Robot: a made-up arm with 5 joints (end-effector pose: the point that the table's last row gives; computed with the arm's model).
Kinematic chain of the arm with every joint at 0, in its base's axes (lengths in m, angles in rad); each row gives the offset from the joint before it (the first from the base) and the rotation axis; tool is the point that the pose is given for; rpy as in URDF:
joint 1: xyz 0 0 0.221 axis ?
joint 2: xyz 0 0 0 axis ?
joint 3: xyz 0.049 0 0.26 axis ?
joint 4: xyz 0.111 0 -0.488 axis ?
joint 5: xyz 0.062 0 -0.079 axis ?
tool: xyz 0 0 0 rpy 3.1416 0 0
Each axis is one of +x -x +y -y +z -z.
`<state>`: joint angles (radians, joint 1 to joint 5).
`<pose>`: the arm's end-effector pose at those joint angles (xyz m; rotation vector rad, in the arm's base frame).
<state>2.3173 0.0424 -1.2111 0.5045 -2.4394</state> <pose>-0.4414 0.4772 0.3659 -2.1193 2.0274 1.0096</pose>
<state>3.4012 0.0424 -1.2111 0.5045 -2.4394</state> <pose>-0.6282 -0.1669 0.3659 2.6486 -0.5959 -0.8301</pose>
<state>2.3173 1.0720 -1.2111 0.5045 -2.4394</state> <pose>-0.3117 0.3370 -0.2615 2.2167 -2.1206 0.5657</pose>
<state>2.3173 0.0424 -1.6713 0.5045 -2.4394</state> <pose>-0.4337 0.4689 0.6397 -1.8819 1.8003 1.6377</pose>
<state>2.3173 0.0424 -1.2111 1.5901 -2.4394</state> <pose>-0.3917 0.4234 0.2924 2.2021 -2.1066 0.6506</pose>
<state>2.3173 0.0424 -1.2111 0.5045 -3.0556</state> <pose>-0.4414 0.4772 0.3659 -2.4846 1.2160 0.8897</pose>
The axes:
joint 1: +z
joint 2: +y
joint 3: +y
joint 4: +y
joint 5: -z

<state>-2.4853 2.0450 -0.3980 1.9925 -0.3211</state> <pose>0.2399 0.1848 0.0842 0.2348 -0.4417 0.3282</pose>
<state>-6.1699 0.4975 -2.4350 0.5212 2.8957</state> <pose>0.6662 0.0758 0.7538 -0.3084 1.6985 -0.0979</pose>
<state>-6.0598 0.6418 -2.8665 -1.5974 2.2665</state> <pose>0.4065 0.0923 0.8073 0.3614 -0.5905 -0.6260</pose>
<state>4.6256 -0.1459 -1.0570 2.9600 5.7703</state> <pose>-0.0361 -0.4153 0.3671 -1.2042 0.7758 0.8063</pose>
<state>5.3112 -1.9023 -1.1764 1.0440 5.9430</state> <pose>-0.1685 0.2470 0.7675 1.1984 -0.3917 1.6169</pose>
